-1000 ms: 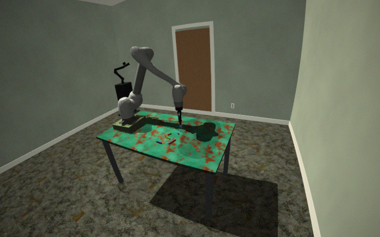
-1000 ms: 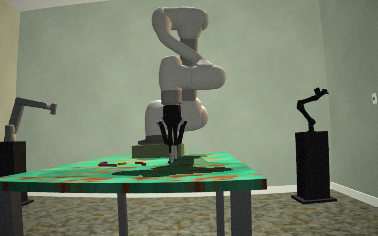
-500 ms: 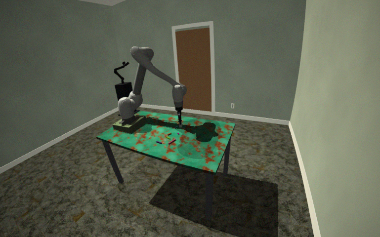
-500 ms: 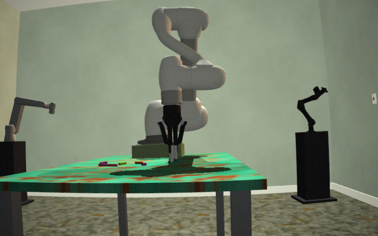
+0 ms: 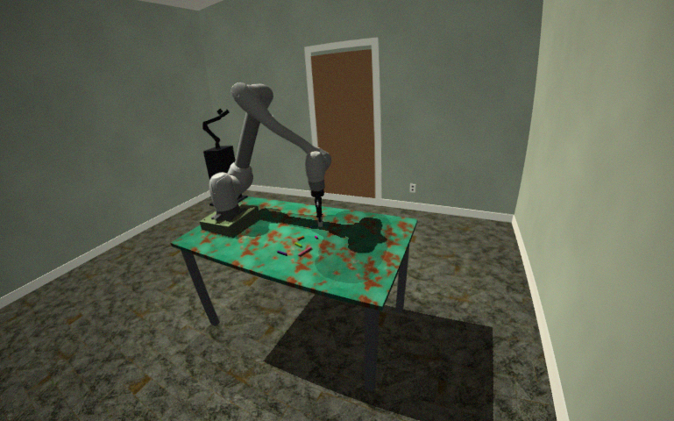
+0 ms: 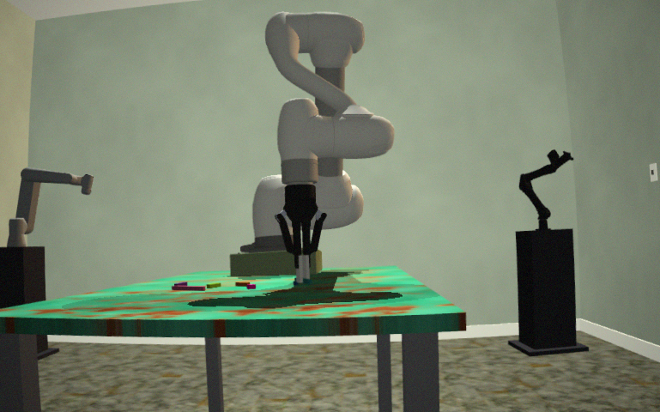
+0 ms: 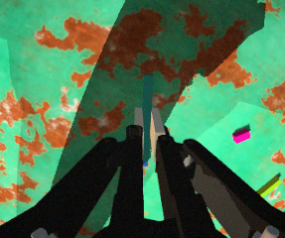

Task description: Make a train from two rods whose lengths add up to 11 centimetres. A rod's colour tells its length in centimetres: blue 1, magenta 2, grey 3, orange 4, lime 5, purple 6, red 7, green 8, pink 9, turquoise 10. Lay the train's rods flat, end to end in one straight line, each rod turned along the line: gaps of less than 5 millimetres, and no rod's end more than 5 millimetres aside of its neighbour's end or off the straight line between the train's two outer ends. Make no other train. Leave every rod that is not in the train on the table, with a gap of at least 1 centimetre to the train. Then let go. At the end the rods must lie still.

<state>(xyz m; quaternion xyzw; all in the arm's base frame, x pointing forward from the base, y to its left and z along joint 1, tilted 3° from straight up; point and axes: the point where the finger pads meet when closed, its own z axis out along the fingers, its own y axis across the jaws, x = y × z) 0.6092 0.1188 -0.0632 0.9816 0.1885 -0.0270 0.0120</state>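
Now: hand 50 mm past the small blue rod, 40 mm above it and 20 mm to the left of it. Round my hand: turquoise rod 30 mm below; orange rod 160 mm to the right, 50 mm behind, 40 mm below; magenta rod 120 mm to the right, 40 mm below, 30 mm ahead.
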